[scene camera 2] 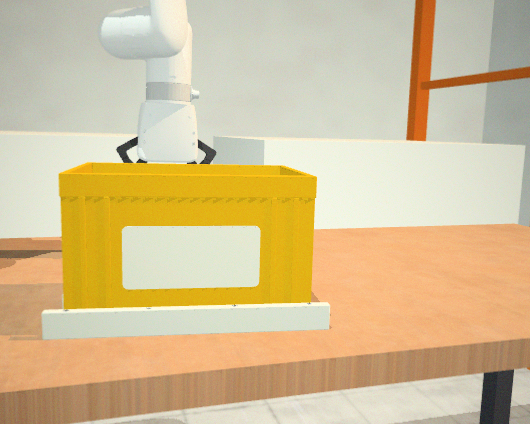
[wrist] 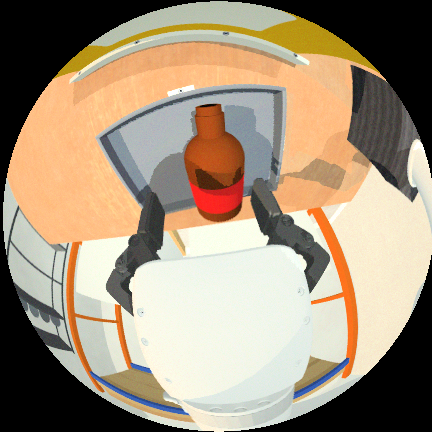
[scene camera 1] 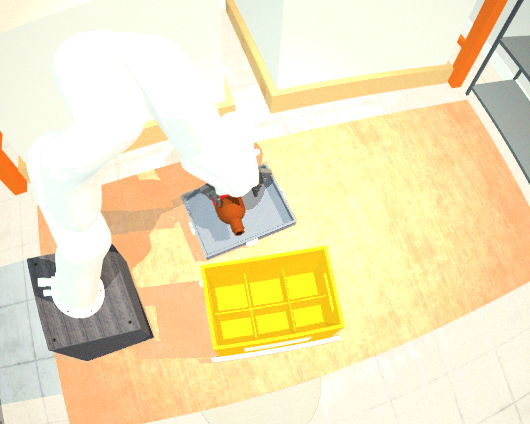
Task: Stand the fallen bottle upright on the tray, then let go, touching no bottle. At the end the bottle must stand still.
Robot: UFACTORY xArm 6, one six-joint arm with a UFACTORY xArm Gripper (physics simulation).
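Frame: origin at the arm's base, x right, y back, z down, level; metres.
Seen in the pictures: gripper, fingertip midpoint: (wrist: 205, 194); arm's base at its link origin: (scene camera 1: 77, 291).
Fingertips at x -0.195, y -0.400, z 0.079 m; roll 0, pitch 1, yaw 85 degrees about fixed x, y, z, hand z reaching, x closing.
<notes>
Pixels of each thing's middle, then the offset from my fingertips to it. "spot": a spot on its surface instead. Level surfaces: height alone.
- brown bottle at the middle of its body: (wrist: 214, 163) (scene camera 1: 229, 206) dz +0.064, dx -0.008, dy +0.018 m
- grey tray at a spot on its surface: (wrist: 145, 130) (scene camera 1: 267, 221) spot: dz +0.101, dx +0.036, dy -0.073 m
- yellow crate at the middle of its body: (scene camera 2: 190, 238) (scene camera 1: 270, 306) dz +0.018, dx +0.277, dy -0.022 m
- white strip at a spot on its surface: (scene camera 2: 185, 321) spot: dz +0.090, dx +0.381, dy -0.010 m
- wooden table at its surface level: dz +0.106 m
The brown bottle (scene camera 1: 231, 210) (wrist: 215, 155) with a red label lies on its side on the grey tray (scene camera 1: 272, 215) (wrist: 145, 130). Its neck points toward the yellow crate. My gripper (scene camera 1: 237, 197) (wrist: 205, 194) is open and empty above the label and base end of the bottle. In the wrist view one finger shows on each side of the bottle, with gaps between. The arm hides the bottle's base in scene camera 1. In scene camera 2 the crate hides the bottle, the tray and my fingertips.
The yellow crate (scene camera 1: 272, 340) (scene camera 2: 190, 210) with several compartments stands beside the tray, behind a white strip (scene camera 2: 185, 321) on its outer side. The dark arm base block (scene camera 1: 100, 337) (wrist: 382, 120) is at the left in scene camera 1. All stand on the wooden table (scene camera 1: 400, 200) (scene camera 2: 425, 280).
</notes>
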